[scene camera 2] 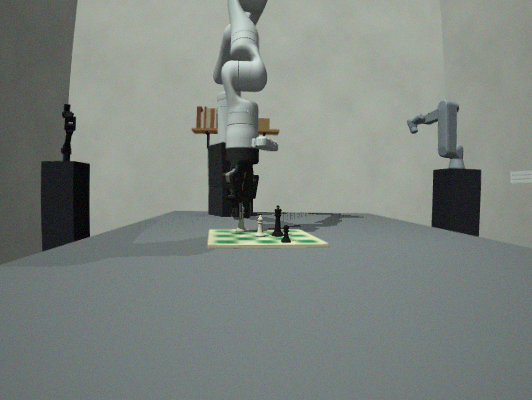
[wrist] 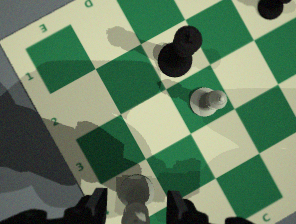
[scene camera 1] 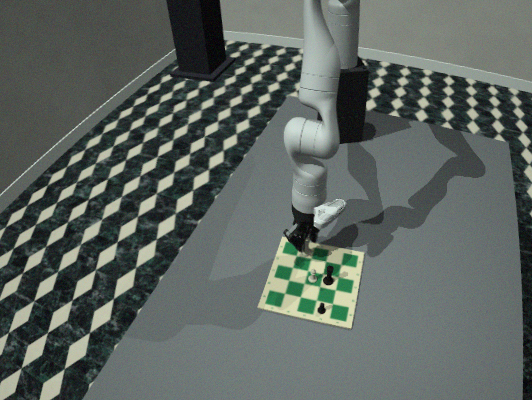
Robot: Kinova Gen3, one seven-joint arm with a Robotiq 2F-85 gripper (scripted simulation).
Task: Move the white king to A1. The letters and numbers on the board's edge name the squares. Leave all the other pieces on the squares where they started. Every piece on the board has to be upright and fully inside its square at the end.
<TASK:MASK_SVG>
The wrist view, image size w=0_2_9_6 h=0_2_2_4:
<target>my gripper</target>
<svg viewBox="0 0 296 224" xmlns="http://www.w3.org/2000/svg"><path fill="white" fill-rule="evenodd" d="M225 219L225 224L255 224L242 217L228 217ZM168 190L166 224L212 224L209 223L208 215L197 211L192 201L183 199L179 191ZM108 189L96 187L92 195L83 196L76 206L67 208L64 211L64 217L47 219L46 211L29 209L0 221L0 224L105 224Z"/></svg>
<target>tall black piece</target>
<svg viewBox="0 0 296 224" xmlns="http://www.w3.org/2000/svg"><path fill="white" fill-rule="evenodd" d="M197 28L189 25L179 28L174 35L172 43L165 45L158 55L158 65L165 75L176 78L185 75L190 70L193 61L192 55L202 45L202 35Z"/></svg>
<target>green-and-cream chessboard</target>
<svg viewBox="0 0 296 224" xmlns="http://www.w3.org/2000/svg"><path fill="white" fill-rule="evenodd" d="M0 41L84 195L92 195L96 187L108 189L105 224L121 224L126 206L120 199L120 187L127 177L134 174L146 176L154 186L154 198L147 206L150 224L166 224L168 190L179 191L183 199L192 201L197 211L208 215L209 223L225 224L228 217L242 217L255 224L275 224L296 211L296 0L283 4L282 14L273 20L264 19L259 14L260 0L75 0ZM223 91L227 96L227 103L223 108L205 117L192 111L190 97L195 90L206 87L213 91ZM196 27L202 35L202 45L192 55L190 70L181 77L165 75L158 65L159 52L165 45L172 43L179 28L185 25Z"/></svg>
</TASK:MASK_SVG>
